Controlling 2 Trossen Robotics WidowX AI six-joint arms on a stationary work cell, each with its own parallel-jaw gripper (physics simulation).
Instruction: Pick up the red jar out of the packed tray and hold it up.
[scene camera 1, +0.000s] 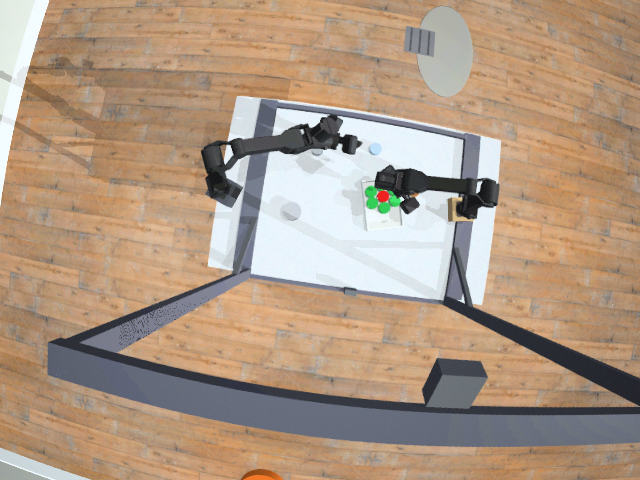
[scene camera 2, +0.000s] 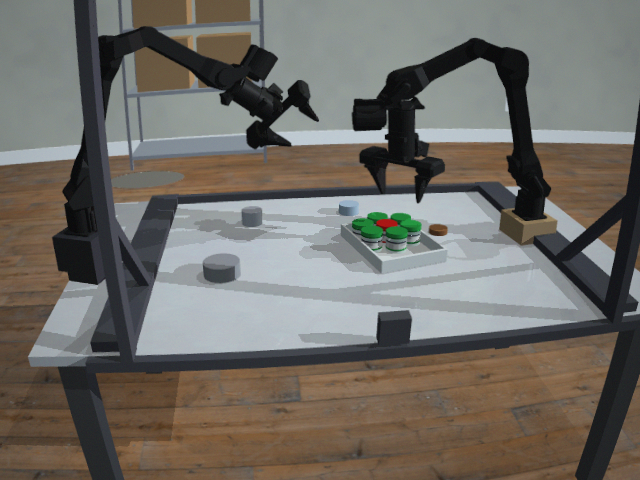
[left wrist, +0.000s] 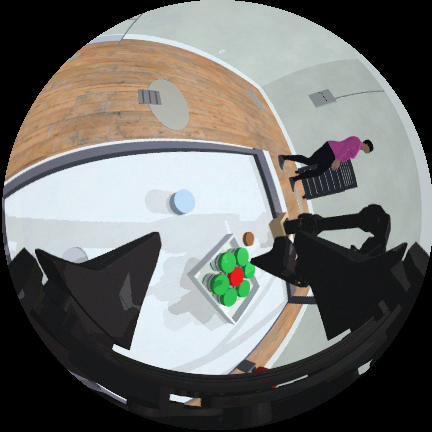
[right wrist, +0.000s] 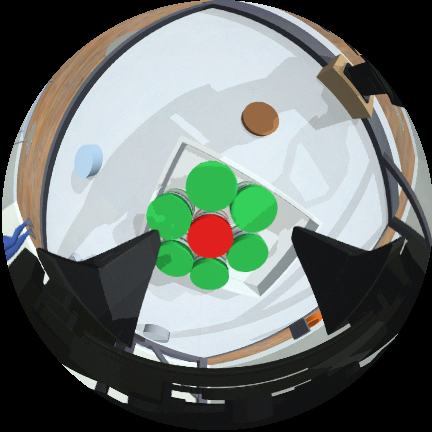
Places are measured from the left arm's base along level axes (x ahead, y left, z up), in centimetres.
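Where they show: left gripper, fingertip midpoint: (scene camera 2: 304, 132) (left wrist: 229, 238); right gripper, fingertip midpoint: (scene camera 2: 400, 198) (left wrist: 261, 266) (right wrist: 227, 235); left arm's base, link origin: (scene camera 1: 221, 189) (scene camera 2: 84, 229); right arm's base, link origin: (scene camera 1: 463, 209) (scene camera 2: 529, 215) (left wrist: 286, 227) (right wrist: 357, 81).
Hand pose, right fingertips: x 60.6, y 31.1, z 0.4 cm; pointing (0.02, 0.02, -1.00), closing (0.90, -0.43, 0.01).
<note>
Each offset is from my right fingertips to the top centre of the thing.
The red jar {dx -2.6, dy -2.2, dz -5.1 cm} (scene camera 1: 382, 196) (scene camera 2: 386, 223) (left wrist: 236, 276) (right wrist: 210, 236) stands upright in the white tray {dx -1.0, dy -4.6, dz -7.1 cm} (scene camera 1: 382, 223) (scene camera 2: 413, 261), closely ringed by several green-lidded jars {dx +0.1, dy -6.1, dz -5.1 cm} (scene camera 1: 383, 207) (scene camera 2: 396, 237) {dx +0.0, dy +2.4, dz -5.1 cm} (right wrist: 211, 186). Its red lid shows; its sides are mostly hidden by those jars. My right gripper (scene camera 2: 401, 197) (right wrist: 227, 235) is open and empty, pointing down above the back part of the tray, clear of the lids. In the right wrist view the red lid lies between its fingertips, nearer the left one. My left gripper (scene camera 2: 303, 132) (left wrist: 229, 238) is open and empty, raised high, left of the tray.
A light blue cylinder {dx -14.4, dy +14.8, dz -7.6 cm} (scene camera 1: 375, 148) (scene camera 2: 348, 208) (right wrist: 88, 161) stands behind the tray. A brown disc {dx +8.6, dy +6.8, dz -8.8 cm} (scene camera 2: 437, 229) (right wrist: 260, 119) lies right of it. Two grey cylinders {dx -35.7, dy +2.6, dz -6.5 cm} (scene camera 2: 251, 216) {dx -32.3, dy -25.2, dz -7.0 cm} (scene camera 2: 221, 268) stand on the left. A dark box {dx +4.2, dy -42.6, dz -4.3 cm} (scene camera 2: 393, 328) is at the front frame bar.
</note>
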